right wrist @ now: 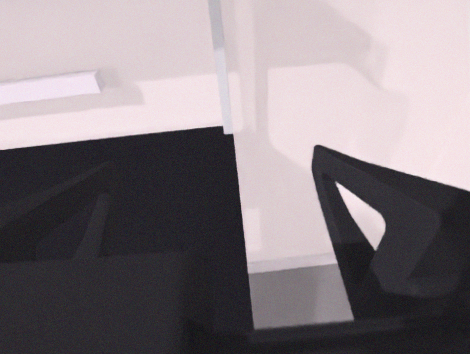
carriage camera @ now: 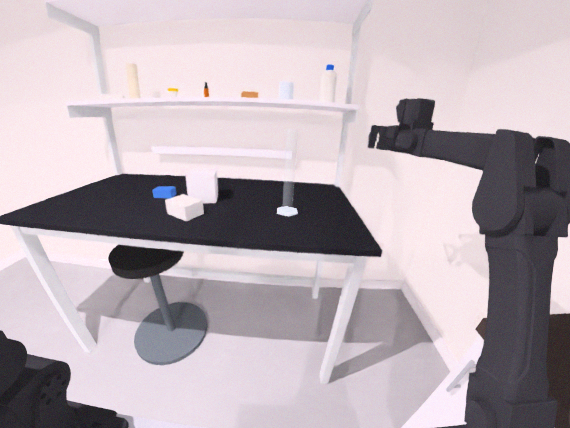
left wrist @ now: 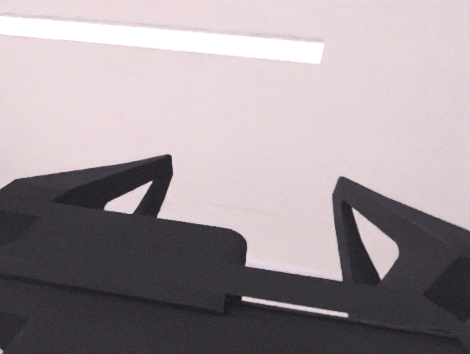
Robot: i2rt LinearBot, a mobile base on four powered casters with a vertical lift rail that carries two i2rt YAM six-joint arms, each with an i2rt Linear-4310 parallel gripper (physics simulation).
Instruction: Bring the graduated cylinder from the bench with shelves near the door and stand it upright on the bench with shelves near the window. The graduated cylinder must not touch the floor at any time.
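Places are measured from the left arm's base along level axes (x ahead, y left, z up), in millimetres.
Pixels of known places: left gripper, fingertip midpoint: [left wrist: 252, 174]; right gripper, fingertip midpoint: [right wrist: 215, 163] [carriage camera: 382, 138].
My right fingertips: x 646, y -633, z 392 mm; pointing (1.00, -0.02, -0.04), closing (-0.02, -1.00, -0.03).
For each thing: its top centre in the pictures, then the offset to it from my right fingertips. Level surfaces: height alone.
- graduated cylinder, top centre: [carriage camera: 292, 128] 4 mm up, 104 mm ahead, 302 mm left
- black-topped bench, surface height: 331 mm down
- white box, top centre: [carriage camera: 202, 172] 201 mm down, 201 mm ahead, 699 mm left
- smaller white block, top centre: [carriage camera: 183, 200] 273 mm down, 25 mm ahead, 713 mm left
- blue block, top centre: [carriage camera: 164, 188] 291 mm down, 212 mm ahead, 908 mm left
- shelf, surface height: 107 mm up
- black stool, top centre: [carriage camera: 146, 248] 585 mm down, 117 mm ahead, 1008 mm left
The graduated cylinder [carriage camera: 288, 170] stands upright on the right part of the black-topped bench [carriage camera: 250, 232] [right wrist: 175, 200]. It is clear and tall, grey in its lower part, with a pale hexagonal foot. It does not show in the right wrist view. My right gripper [carriage camera: 371, 137] [right wrist: 215, 163] is open and empty, raised to the right of the cylinder and apart from it, near the bench's right side. My left gripper [left wrist: 252, 174] is open and empty, facing a plain pale surface with a bright strip. Its fingers do not show in the carriage view.
A white box [carriage camera: 202, 186], a smaller white block [carriage camera: 184, 207] and a blue block [carriage camera: 164, 192] lie left on the bench. The shelf [carriage camera: 215, 103] above bears several bottles and jars. A black stool [carriage camera: 145, 261] stands under the front edge. A white cabinet [carriage camera: 445, 395] stands lower right.
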